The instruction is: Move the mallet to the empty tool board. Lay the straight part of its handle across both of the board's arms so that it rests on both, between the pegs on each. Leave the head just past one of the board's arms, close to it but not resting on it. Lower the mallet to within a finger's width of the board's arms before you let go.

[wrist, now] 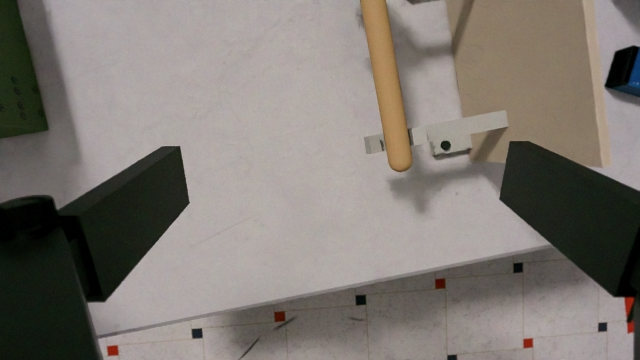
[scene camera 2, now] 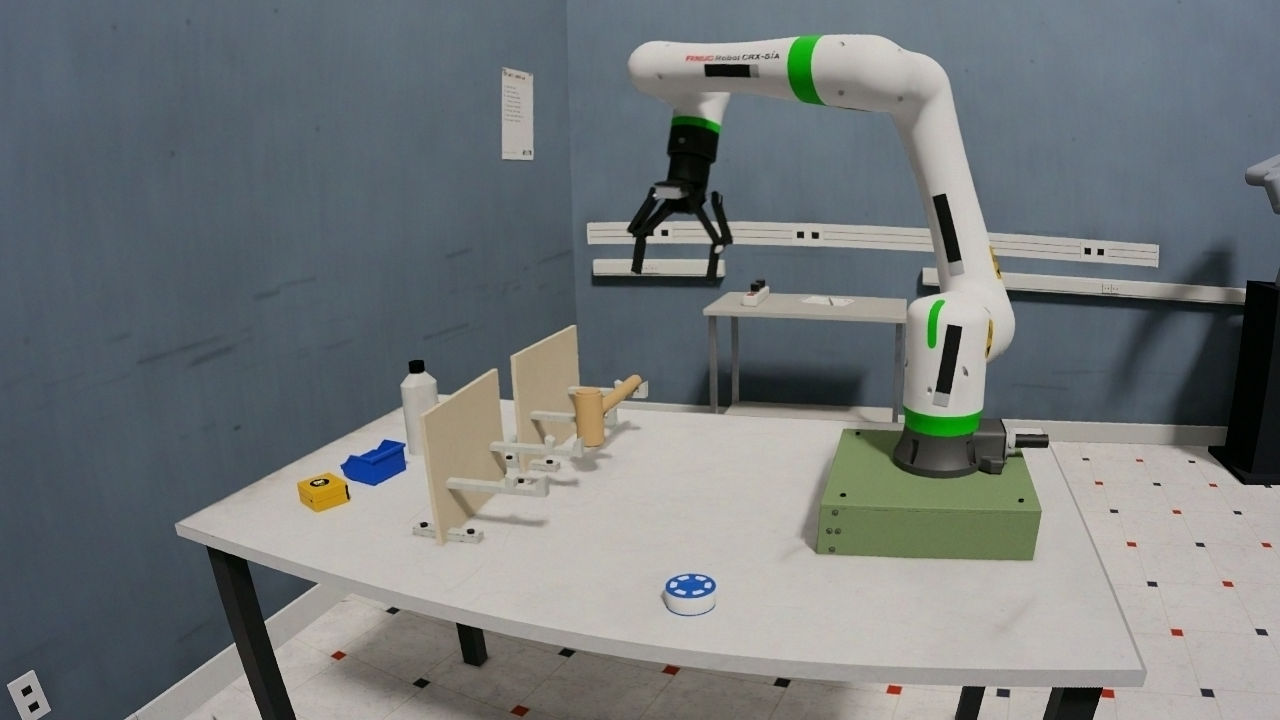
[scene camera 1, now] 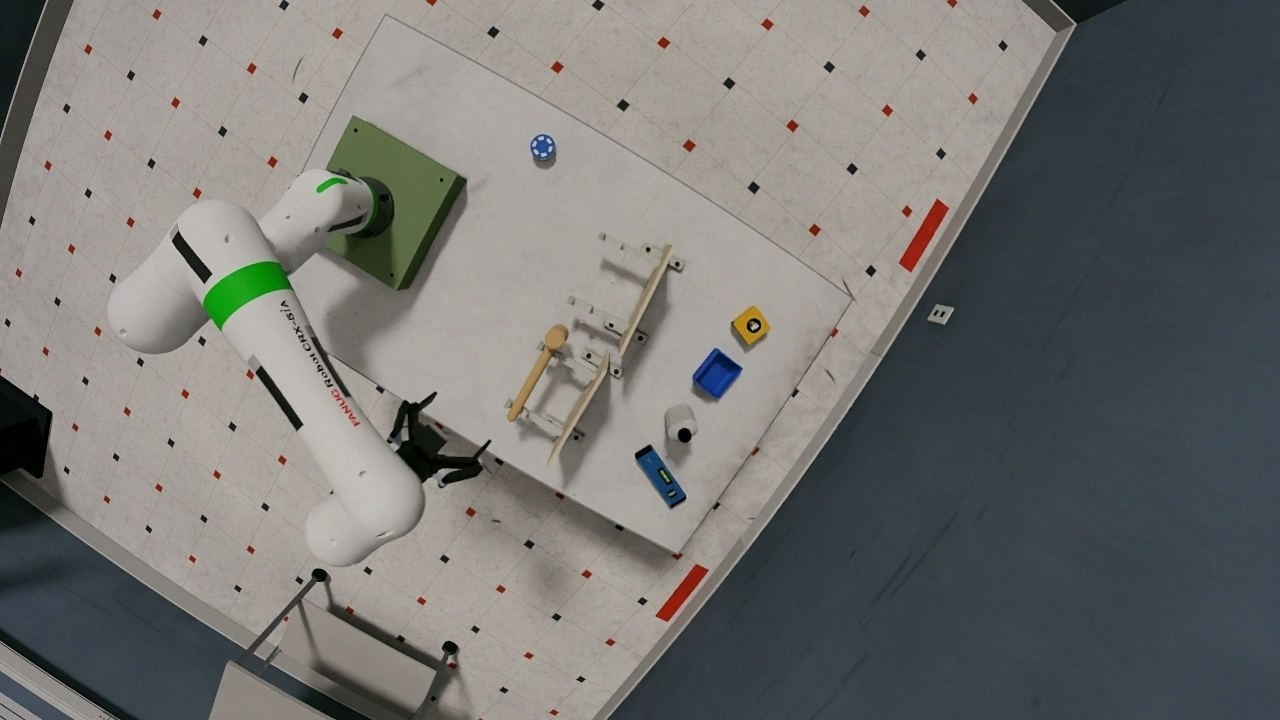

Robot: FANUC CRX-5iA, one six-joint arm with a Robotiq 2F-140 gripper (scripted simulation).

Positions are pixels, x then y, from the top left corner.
Scene:
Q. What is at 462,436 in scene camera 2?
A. A tool board.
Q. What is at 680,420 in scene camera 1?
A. A white bottle.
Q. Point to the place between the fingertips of my gripper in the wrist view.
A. At 343,173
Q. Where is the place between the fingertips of my gripper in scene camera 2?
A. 671,278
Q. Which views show the white bottle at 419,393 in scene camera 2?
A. Scene camera 2 and scene camera 1 only.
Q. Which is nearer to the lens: the wooden mallet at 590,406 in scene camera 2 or the white bottle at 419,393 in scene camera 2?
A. The wooden mallet.

